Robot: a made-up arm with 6 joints. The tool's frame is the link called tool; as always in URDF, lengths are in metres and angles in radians. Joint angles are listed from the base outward.
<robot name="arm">
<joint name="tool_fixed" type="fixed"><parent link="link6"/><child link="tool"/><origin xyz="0 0 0"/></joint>
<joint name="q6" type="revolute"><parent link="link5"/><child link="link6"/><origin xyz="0 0.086 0" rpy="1.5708 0 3.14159"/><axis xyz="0 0 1"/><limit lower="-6.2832" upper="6.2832"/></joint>
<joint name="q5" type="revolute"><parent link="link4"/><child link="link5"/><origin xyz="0 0 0" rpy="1.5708 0 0"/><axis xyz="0 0 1"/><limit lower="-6.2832" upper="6.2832"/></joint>
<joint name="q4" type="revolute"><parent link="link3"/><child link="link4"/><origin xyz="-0.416 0 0" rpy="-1.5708 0 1.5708"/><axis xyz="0 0 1"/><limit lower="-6.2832" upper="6.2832"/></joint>
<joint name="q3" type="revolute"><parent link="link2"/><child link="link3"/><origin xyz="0 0.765 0" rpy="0 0 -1.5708"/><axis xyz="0 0 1"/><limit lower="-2.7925" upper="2.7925"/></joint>
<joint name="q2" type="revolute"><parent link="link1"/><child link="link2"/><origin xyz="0 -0.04 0" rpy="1.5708 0 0"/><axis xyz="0 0 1"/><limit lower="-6.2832" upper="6.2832"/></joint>
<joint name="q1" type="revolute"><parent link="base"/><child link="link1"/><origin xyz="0 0 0.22" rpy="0 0 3.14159"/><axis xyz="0 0 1"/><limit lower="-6.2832" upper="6.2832"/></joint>
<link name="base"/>
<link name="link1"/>
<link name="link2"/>
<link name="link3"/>
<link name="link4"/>
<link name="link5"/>
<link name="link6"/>
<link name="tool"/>
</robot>
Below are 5 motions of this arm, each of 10 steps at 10 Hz.
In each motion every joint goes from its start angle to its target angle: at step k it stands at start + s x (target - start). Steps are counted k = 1, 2, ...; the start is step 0. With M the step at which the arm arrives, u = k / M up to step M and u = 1 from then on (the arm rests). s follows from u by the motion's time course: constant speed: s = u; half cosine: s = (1 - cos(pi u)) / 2; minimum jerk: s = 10 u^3 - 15 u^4 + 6 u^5.
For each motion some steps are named. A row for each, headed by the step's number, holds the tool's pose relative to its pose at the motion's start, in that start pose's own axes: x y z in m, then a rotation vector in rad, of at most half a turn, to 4 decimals.
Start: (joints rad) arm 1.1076 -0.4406 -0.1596 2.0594 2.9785 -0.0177
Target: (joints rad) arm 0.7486 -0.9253 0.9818 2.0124 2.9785 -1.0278
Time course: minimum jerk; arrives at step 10
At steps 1, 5, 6, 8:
1: -0.0020 0.0002 -0.0001 -0.0052 -0.0012 -0.0048
5: -0.1150 0.0046 0.0383 -0.2589 -0.1575 -0.2640
6: -0.1538 0.0035 0.0746 -0.3219 -0.2529 -0.3507
8: -0.2032 0.0012 0.1456 -0.3726 -0.4136 -0.4639

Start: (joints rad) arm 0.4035 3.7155 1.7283 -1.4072 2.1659 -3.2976
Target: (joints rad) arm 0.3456 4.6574 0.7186 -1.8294 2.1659 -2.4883
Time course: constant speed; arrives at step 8
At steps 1, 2, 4, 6, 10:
1: 0.0670 0.0255 -0.0565 -0.0439 0.0019 0.1398
2: 0.1362 0.0406 -0.1128 -0.0874 0.0079 0.2797
4: 0.2773 0.0392 -0.2212 -0.1730 0.0322 0.5596
6: 0.4159 -0.0034 -0.3186 -0.2561 0.0728 0.8389
10: 0.5444 -0.0840 -0.3990 -0.3361 0.1303 1.1167

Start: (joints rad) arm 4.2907 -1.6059 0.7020 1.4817 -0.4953 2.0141
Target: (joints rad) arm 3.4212 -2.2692 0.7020 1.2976 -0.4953 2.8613
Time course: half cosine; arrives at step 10
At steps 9, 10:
9: 0.2287 -0.4446 -1.0858 1.1404 0.0475 0.6926
10: 0.2318 -0.4397 -1.1154 1.1698 0.0329 0.7119

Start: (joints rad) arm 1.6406 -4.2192 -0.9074 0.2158 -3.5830 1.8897
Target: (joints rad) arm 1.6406 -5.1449 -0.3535 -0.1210 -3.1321 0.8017
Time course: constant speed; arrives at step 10
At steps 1, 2, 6, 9, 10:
1: 0.0007 -0.0343 -0.0740 0.0030 -0.0220 -0.0810
2: 0.0006 -0.0750 -0.1455 0.0086 -0.0411 -0.1607
6: -0.0080 -0.2967 -0.3943 0.0486 -0.0852 -0.4685
9: -0.0229 -0.5136 -0.5284 0.0835 -0.0800 -0.6928
10: -0.0294 -0.5929 -0.5609 0.0933 -0.0709 -0.7672

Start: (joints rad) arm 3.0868 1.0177 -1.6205 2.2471 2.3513 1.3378
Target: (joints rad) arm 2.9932 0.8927 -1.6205 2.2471 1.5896 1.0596
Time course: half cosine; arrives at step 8
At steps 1, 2, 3, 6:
1: 0.0008 0.0049 -0.0026 -0.0228 -0.0095 -0.0103
2: 0.0031 0.0189 -0.0101 -0.0873 -0.0377 -0.0403
3: 0.0065 0.0400 -0.0217 -0.1820 -0.0833 -0.0865
6: 0.0187 0.1116 -0.0634 -0.4850 -0.2645 -0.2511

